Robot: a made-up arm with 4 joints.
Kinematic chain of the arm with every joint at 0, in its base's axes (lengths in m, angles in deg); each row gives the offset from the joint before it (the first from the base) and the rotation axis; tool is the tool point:
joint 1: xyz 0 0 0.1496 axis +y
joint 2: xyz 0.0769 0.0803 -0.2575 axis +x
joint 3: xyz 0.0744 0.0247 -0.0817 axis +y
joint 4: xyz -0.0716 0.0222 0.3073 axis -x
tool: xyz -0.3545 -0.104 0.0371
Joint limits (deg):
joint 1: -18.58..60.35
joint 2: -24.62..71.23
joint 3: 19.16..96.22
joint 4: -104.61..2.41
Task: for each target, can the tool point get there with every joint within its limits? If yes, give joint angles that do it. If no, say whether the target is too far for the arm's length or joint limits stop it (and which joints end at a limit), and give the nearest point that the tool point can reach.
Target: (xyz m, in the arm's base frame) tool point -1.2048 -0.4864 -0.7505
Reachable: no: too far | nearest point -0.2127 -0.2382 -0.0093 | short by 1.263 m
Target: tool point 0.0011 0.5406 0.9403
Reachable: no: joint limits stop it (at a limit: joint 1, joint 2, joint 4) | nearest point 0.1273 0.2244 0.3929 | short by 0.645 m
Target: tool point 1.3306 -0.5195 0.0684
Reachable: no: too far | nearest point 0.5830 -0.2255 0.1140 | short by 0.805 m
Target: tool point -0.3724 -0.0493 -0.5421
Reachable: no: joint limits stop it (at a limit: joint 1, joint 2, joint 3) | nearest point 0.0541 -0.2333 -0.3848 | short by 0.490 m
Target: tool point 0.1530 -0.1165 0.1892
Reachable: yes | joints 22.10 24.71 58.77 -64.22
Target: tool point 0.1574 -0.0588 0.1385
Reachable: yes | joints 46.84 21.25 59.87 -85.94
